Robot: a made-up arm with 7 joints. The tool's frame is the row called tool.
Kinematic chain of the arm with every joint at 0, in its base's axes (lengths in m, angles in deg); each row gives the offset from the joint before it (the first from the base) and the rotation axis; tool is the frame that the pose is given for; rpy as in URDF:
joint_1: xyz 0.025 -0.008 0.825 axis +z
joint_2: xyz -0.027 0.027 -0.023 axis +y
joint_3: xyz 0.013 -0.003 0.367 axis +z
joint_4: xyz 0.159 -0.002 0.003 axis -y
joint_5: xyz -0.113 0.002 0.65 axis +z
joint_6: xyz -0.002 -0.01 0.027 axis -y
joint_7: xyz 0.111 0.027 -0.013 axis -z
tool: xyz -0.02 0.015 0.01 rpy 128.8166 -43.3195 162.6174
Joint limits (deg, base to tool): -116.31..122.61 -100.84..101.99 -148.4..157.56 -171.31..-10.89 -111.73..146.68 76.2..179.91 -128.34..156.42
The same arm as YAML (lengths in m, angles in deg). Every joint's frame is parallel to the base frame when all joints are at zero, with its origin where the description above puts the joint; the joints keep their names.
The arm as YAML. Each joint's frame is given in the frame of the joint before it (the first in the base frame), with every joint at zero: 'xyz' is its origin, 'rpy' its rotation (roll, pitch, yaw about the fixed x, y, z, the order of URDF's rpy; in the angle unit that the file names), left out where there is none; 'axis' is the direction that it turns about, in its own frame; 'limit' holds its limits. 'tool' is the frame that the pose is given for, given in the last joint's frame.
units:
  length: m
  angle: deg
joints:
  - name: joint_1
    type: revolute
    origin:
      xyz: [0.025, -0.008, 0.825]
    axis: [0.0, 0.0, 1.0]
    limit:
      lower: -116.31
      upper: 122.61
  - name: joint_2
    type: revolute
    origin:
      xyz: [-0.027, 0.027, -0.023]
    axis: [0.0, 1.0, 0.0]
    limit:
      lower: -100.84
      upper: 101.99
  - name: joint_3
    type: revolute
    origin:
      xyz: [0.013, -0.003, 0.367]
    axis: [0.0, 0.0, 1.0]
    limit:
      lower: -148.4
      upper: 157.56
  - name: joint_4
    type: revolute
    origin:
      xyz: [0.159, -0.002, 0.003]
    axis: [0.0, -1.0, 0.0]
    limit:
      lower: -171.31
      upper: -10.89
  - name: joint_5
    type: revolute
    origin:
      xyz: [-0.113, 0.002, 0.65]
    axis: [0.0, 0.0, 1.0]
    limit:
      lower: -111.73
      upper: 146.68
  - name: joint_6
    type: revolute
    origin:
      xyz: [-0.002, -0.01, 0.027]
    axis: [0.0, -1.0, 0.0]
    limit:
      lower: 76.2
      upper: 179.91
  - name: joint_7
    type: revolute
    origin:
      xyz: [0.111, 0.027, -0.013]
    axis: [0.0, 0.0, -1.0]
    limit:
      lower: -128.34
      upper: 156.42
tool:
  origin:
    xyz: [-0.02, 0.015, 0.01]
    rpy: [128.82, -43.32, 162.62]

